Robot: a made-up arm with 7 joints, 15 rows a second.
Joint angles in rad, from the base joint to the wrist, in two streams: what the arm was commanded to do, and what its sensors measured. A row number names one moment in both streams.
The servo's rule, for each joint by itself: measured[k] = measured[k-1] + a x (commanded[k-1-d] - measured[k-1]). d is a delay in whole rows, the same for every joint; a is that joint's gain. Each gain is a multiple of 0.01, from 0.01 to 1. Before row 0 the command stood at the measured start. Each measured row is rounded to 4 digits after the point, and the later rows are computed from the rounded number. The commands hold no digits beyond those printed.
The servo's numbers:
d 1
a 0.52 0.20 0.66 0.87 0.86 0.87 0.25
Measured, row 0:
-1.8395, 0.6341, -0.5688, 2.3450, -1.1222, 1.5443, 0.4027
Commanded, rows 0 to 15:
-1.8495, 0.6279, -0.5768, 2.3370, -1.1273, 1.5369, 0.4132
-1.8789, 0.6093, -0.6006, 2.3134, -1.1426, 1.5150, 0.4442
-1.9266, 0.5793, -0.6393, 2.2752, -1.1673, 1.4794, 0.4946
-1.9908, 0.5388, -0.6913, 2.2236, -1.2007, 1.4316, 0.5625
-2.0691, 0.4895, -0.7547, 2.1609, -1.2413, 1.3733, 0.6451
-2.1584, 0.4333, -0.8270, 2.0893, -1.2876, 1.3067, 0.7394
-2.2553, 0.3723, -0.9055, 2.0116, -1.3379, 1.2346, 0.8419
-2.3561, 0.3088, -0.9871, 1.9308, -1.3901, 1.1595, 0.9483
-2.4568, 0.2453, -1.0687, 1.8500, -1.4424, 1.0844, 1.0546
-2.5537, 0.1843, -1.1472, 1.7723, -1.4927, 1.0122, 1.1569
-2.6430, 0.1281, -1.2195, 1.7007, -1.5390, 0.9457, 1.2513
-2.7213, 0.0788, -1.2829, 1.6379, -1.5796, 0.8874, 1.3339
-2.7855, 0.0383, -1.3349, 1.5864, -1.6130, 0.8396, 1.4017
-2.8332, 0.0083, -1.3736, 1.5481, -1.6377, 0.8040, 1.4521
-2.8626, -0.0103, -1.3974, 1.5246, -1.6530, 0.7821, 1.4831
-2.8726, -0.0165, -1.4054, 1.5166, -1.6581, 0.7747, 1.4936
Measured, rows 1 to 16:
-1.8395, 0.6341, -0.5688, 2.3450, -1.1222, 1.5443, 0.4027
-1.8447, 0.6329, -0.5741, 2.3380, -1.1266, 1.5379, 0.4053
-1.8625, 0.6282, -0.5916, 2.3166, -1.1404, 1.5180, 0.4150
-1.8958, 0.6184, -0.6231, 2.2806, -1.1635, 1.4844, 0.4349
-1.9452, 0.6025, -0.6681, 2.2310, -1.1955, 1.4385, 0.4668
-2.0096, 0.5799, -0.7253, 2.1700, -1.2349, 1.3818, 0.5114
-2.0870, 0.5506, -0.7924, 2.0998, -1.2802, 1.3165, 0.5684
-2.1745, 0.5149, -0.8670, 2.0231, -1.3298, 1.2452, 0.6368
-2.2689, 0.4737, -0.9463, 1.9428, -1.3817, 1.1706, 0.7147
-2.3666, 0.4280, -1.0271, 1.8621, -1.4339, 1.0956, 0.7997
-2.4639, 0.3793, -1.1064, 1.7840, -1.4845, 1.0230, 0.8890
-2.5570, 0.3291, -1.1810, 1.7115, -1.5314, 0.9557, 0.9796
-2.6424, 0.2790, -1.2483, 1.6475, -1.5729, 0.8963, 1.0682
-2.7168, 0.2309, -1.3055, 1.5943, -1.6074, 0.8470, 1.1516
-2.7773, 0.1864, -1.3504, 1.5541, -1.6335, 0.8096, 1.2267
-2.8217, 0.1471, -1.3814, 1.5284, -1.6503, 0.7857, 1.2908

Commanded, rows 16 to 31:
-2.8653, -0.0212, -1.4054, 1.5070, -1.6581, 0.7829, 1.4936
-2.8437, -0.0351, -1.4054, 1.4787, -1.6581, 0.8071, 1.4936
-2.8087, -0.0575, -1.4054, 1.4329, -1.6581, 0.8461, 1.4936
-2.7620, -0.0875, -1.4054, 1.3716, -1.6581, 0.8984, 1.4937
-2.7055, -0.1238, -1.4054, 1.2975, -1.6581, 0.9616, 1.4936
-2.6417, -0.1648, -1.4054, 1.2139, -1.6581, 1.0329, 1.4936
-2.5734, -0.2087, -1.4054, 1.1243, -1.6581, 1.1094, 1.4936
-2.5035, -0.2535, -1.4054, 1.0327, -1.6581, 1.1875, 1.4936
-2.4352, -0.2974, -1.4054, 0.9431, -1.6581, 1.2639, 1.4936
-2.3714, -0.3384, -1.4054, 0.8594, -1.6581, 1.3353, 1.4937
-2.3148, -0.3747, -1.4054, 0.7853, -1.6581, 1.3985, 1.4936
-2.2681, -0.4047, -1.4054, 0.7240, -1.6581, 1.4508, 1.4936
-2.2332, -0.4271, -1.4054, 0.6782, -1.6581, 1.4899, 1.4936
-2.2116, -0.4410, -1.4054, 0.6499, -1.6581, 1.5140, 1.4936
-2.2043, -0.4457, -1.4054, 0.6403, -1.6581, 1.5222, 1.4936
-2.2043, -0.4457, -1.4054, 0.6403, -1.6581, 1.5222, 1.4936
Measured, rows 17 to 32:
-2.8482, 0.1144, -1.3972, 1.5181, -1.6570, 0.7761, 1.3415
-2.8571, 0.0873, -1.4026, 1.5084, -1.6579, 0.7820, 1.3795
-2.8501, 0.0628, -1.4044, 1.4826, -1.6581, 0.8038, 1.4080
-2.8286, 0.0387, -1.4051, 1.4394, -1.6581, 0.8406, 1.4294
-2.7940, 0.0135, -1.4053, 1.3804, -1.6581, 0.8909, 1.4455
-2.7480, -0.0140, -1.4054, 1.3083, -1.6581, 0.9524, 1.4575
-2.6927, -0.0442, -1.4054, 1.2262, -1.6581, 1.0224, 1.4665
-2.6307, -0.0771, -1.4054, 1.1375, -1.6581, 1.0981, 1.4733
-2.5646, -0.1124, -1.4054, 1.0463, -1.6581, 1.1759, 1.4784
-2.4973, -0.1494, -1.4054, 0.9565, -1.6581, 1.2525, 1.4822
-2.4318, -0.1872, -1.4054, 0.8720, -1.6581, 1.3245, 1.4851
-2.3710, -0.2247, -1.4054, 0.7966, -1.6581, 1.3889, 1.4872
-2.3175, -0.2607, -1.4054, 0.7334, -1.6581, 1.4428, 1.4888
-2.2737, -0.2940, -1.4054, 0.6854, -1.6581, 1.4838, 1.4900
-2.2414, -0.3234, -1.4054, 0.6545, -1.6581, 1.5101, 1.4909
-2.2221, -0.3479, -1.4054, 0.6421, -1.6581, 1.5206, 1.4916

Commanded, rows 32 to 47:
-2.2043, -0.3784, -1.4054, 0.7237, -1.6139, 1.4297, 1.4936
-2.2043, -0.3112, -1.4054, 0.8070, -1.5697, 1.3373, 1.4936
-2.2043, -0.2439, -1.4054, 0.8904, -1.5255, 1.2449, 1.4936
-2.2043, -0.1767, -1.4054, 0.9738, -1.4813, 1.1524, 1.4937
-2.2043, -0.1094, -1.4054, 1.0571, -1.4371, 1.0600, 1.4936
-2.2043, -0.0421, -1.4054, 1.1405, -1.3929, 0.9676, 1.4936
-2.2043, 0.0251, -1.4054, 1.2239, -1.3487, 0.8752, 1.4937
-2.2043, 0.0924, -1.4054, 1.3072, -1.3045, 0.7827, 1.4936
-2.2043, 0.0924, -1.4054, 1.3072, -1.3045, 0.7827, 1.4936
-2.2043, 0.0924, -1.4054, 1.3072, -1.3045, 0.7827, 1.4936
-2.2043, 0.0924, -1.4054, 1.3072, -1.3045, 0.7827, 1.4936
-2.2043, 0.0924, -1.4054, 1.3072, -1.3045, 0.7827, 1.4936
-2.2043, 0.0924, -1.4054, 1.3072, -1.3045, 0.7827, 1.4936
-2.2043, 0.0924, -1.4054, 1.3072, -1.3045, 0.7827, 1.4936
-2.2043, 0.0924, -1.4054, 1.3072, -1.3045, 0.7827, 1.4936
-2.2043, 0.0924, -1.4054, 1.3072, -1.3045, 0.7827, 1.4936
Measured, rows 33 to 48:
-2.2128, -0.3675, -1.4054, 0.6405, -1.6581, 1.5220, 1.4921
-2.2084, -0.3697, -1.4054, 0.7129, -1.6201, 1.4417, 1.4925
-2.2063, -0.3580, -1.4054, 0.7948, -1.5768, 1.3509, 1.4928
-2.2053, -0.3352, -1.4054, 0.8780, -1.5327, 1.2587, 1.4930
-2.2048, -0.3035, -1.4054, 0.9613, -1.4885, 1.1662, 1.4932
-2.2045, -0.2647, -1.4054, 1.0446, -1.4443, 1.0738, 1.4933
-2.2044, -0.2202, -1.4054, 1.1280, -1.4001, 0.9814, 1.4934
-2.2043, -0.1711, -1.4054, 1.2114, -1.3559, 0.8890, 1.4935
-2.2043, -0.1184, -1.4054, 1.2947, -1.3117, 0.7965, 1.4935
-2.2043, -0.0762, -1.4054, 1.3056, -1.3055, 0.7845, 1.4935
-2.2043, -0.0425, -1.4054, 1.3070, -1.3046, 0.7829, 1.4935
-2.2043, -0.0155, -1.4054, 1.3072, -1.3045, 0.7827, 1.4935
-2.2043, 0.0061, -1.4054, 1.3072, -1.3045, 0.7827, 1.4935
-2.2043, 0.0234, -1.4054, 1.3072, -1.3045, 0.7827, 1.4935
-2.2043, 0.0372, -1.4054, 1.3072, -1.3045, 0.7827, 1.4935
-2.2043, 0.0482, -1.4054, 1.3072, -1.3045, 0.7827, 1.4935

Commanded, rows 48 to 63:
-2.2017, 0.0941, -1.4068, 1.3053, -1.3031, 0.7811, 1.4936
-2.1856, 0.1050, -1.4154, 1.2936, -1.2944, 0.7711, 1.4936
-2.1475, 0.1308, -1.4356, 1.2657, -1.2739, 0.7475, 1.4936
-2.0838, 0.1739, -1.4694, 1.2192, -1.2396, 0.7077, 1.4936
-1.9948, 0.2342, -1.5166, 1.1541, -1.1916, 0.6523, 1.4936
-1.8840, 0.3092, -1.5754, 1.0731, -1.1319, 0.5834, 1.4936
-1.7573, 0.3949, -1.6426, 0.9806, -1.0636, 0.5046, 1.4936
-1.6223, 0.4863, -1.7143, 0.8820, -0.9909, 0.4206, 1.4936
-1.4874, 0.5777, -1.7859, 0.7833, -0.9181, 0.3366, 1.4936
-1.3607, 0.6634, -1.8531, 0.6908, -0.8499, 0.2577, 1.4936
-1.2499, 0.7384, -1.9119, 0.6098, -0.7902, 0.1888, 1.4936
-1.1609, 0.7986, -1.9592, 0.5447, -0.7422, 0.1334, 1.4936
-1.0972, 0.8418, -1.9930, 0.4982, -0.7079, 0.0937, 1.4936
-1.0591, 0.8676, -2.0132, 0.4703, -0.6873, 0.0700, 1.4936
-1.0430, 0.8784, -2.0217, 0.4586, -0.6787, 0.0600, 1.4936
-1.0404, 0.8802, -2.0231, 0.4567, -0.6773, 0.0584, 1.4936
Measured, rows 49 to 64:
-2.2043, 0.0570, -1.4054, 1.3072, -1.3045, 0.7827, 1.4935
-2.2029, 0.0644, -1.4063, 1.3055, -1.3033, 0.7813, 1.4935
-2.1939, 0.0725, -1.4123, 1.2951, -1.2956, 0.7724, 1.4935
-2.1698, 0.0842, -1.4277, 1.2695, -1.2769, 0.7507, 1.4935
-2.1251, 0.1021, -1.4552, 1.2257, -1.2448, 0.7133, 1.4935
-2.0573, 0.1285, -1.4957, 1.1634, -1.1990, 0.6602, 1.4935
-1.9672, 0.1646, -1.5483, 1.0848, -1.1413, 0.5934, 1.4935
-1.8581, 0.2107, -1.6105, 0.9941, -1.0745, 0.5161, 1.4935
-1.7355, 0.2658, -1.6790, 0.8966, -1.0026, 0.4330, 1.4935
-1.6065, 0.3282, -1.7496, 0.7980, -0.9299, 0.3491, 1.4935
-1.4787, 0.3952, -1.8179, 0.7047, -0.8611, 0.2696, 1.4935
-1.3597, 0.4638, -1.8799, 0.6221, -0.8001, 0.1993, 1.4935
-1.2563, 0.5308, -1.9322, 0.5548, -0.7503, 0.1420, 1.4935
-1.1736, 0.5930, -1.9723, 0.5056, -0.7138, 0.1000, 1.4935
-1.1141, 0.6479, -1.9993, 0.4749, -0.6910, 0.0739, 1.4935
-1.0771, 0.6940, -2.0141, 0.4607, -0.6804, 0.0618, 1.4935

